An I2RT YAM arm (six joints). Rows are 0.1 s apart.
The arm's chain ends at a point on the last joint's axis. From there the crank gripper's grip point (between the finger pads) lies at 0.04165 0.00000 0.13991 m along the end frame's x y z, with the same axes.
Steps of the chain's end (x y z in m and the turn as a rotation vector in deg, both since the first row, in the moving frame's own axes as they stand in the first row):
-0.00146 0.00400 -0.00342 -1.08 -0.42 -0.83
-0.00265 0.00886 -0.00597 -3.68 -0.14 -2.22
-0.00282 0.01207 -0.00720 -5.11 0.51 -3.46
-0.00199 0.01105 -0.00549 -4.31 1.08 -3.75
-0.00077 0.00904 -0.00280 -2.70 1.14 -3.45
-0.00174 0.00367 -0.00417 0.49 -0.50 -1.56
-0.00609 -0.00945 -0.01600 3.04 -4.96 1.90
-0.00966 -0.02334 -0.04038 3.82 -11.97 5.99
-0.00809 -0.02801 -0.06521 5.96 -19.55 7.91
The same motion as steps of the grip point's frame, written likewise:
-0.00247 0.00604 -0.00314 -1.08 -0.42 -0.83
-0.00285 0.01624 -0.00611 -3.68 -0.14 -2.22
-0.00128 0.02196 -0.00802 -5.11 0.51 -3.46
0.00089 0.01872 -0.00659 -4.31 1.08 -3.75
0.00213 0.01302 -0.00375 -2.70 1.14 -3.45
-0.00299 0.00135 -0.00382 0.49 -0.50 -1.56
-0.01823 -0.01578 -0.01309 3.04 -4.96 1.90
-0.03925 -0.03007 -0.03497 3.82 -11.97 5.99
-0.05647 -0.04059 -0.05984 5.96 -19.55 7.91

